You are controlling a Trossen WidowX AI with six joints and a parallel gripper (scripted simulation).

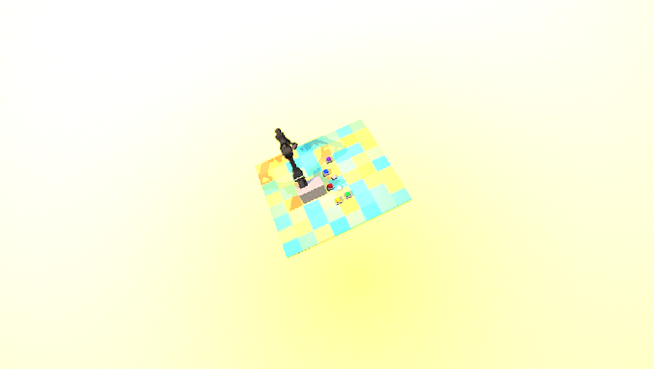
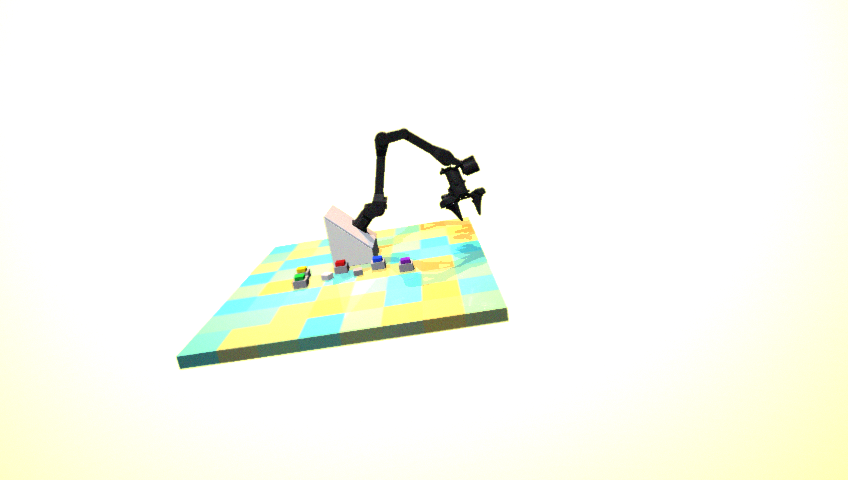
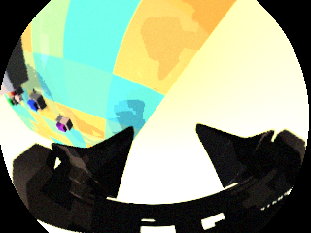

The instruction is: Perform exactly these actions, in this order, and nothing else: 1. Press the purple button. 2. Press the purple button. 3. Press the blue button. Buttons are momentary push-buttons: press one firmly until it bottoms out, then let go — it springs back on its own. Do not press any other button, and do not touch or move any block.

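The purple button is 27 cm to the right of my gripper tip, 21 cm ahead of it and 6 cm below it. Also, from my gripper tip: red button 51 cm to the right, 10 cm ahead, 6 cm below; then blue button 37 cm to the right, 13 cm ahead, 6 cm below; then yellow button 65 cm to the right, 10 cm ahead, 6 cm below.
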